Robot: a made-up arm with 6 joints.
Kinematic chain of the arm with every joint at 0, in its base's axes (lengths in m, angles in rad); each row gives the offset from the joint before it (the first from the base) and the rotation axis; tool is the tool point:
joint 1: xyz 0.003 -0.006 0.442 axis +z
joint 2: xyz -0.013 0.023 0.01 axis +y
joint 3: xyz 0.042 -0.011 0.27 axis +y
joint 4: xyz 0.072 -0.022 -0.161 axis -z
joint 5: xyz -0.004 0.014 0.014 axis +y
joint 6: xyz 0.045 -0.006 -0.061 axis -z
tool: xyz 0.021 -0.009 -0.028
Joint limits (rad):
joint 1: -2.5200..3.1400
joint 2: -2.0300..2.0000
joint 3: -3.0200..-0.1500
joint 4: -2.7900..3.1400
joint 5: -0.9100..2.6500
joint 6: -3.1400..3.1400
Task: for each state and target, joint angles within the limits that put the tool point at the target. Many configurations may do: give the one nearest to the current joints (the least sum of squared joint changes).
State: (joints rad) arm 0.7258 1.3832 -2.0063 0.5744 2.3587 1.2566
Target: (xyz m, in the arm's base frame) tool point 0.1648 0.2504 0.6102
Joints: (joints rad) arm 0.8776 0.7187 -2.2046 0.7065 2.4505 1.2884
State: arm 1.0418 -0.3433 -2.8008 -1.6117 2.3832 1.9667
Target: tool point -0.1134 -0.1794 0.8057
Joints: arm 0.5234 -0.4363 -2.7811 -1.7080 2.4273 1.9703
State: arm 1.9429 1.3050 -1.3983 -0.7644 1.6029 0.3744
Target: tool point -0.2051 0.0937 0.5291
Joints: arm 2.8872 0.4572 -1.1714 -0.2426 2.0097 0.3553
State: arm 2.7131 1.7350 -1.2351 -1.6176 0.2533 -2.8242
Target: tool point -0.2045 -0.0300 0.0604
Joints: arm 3.1400 2.0000 -1.7348 -1.3114 -0.0448 -2.7462
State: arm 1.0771 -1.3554 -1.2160 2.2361 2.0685 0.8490
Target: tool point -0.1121 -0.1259 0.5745
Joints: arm 1.4073 -1.6678 -0.1793 1.6109 1.8453 0.8860
